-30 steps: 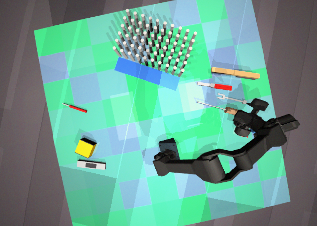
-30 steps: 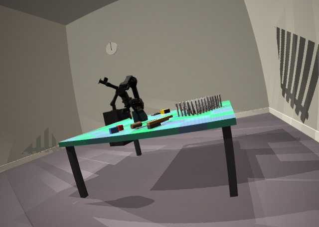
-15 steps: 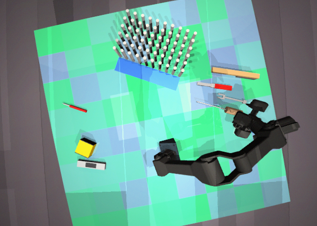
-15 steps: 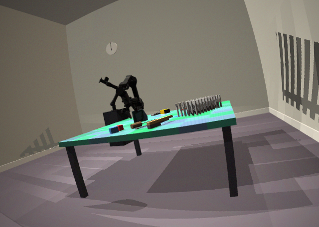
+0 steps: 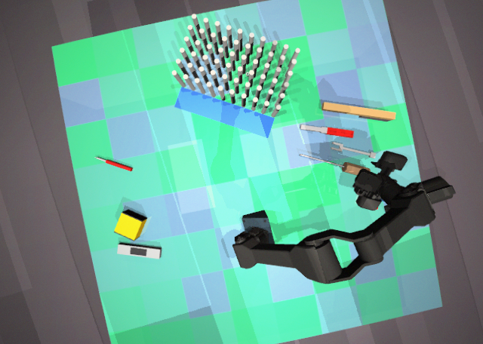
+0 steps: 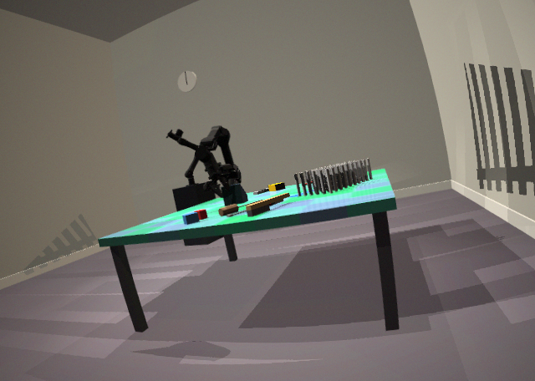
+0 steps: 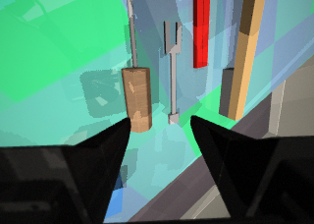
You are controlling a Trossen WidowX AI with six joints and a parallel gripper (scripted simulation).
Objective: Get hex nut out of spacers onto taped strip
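Now: gripper tip 70 mm short of the grey fork tool, 10 mm to the left of it and 90 mm above it. Round my gripper tip: red block: 120 mm behind, 40 mm to the right, 70 mm below; blue cube: 120 mm behind, 130 mm to the right, 70 mm below; wire hook tool: 30 mm ahead, 100 mm to the left, 80 mm below.
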